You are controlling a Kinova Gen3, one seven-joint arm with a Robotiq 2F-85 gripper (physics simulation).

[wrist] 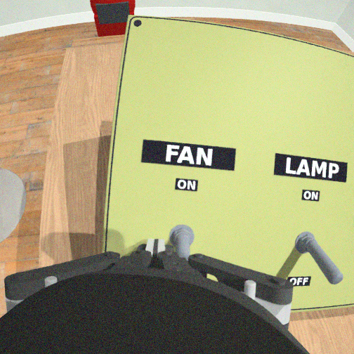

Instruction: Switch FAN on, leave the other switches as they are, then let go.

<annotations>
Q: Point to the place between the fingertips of my gripper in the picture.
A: At 155, 250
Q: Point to a yellow-green switch panel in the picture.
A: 228, 134
</annotations>
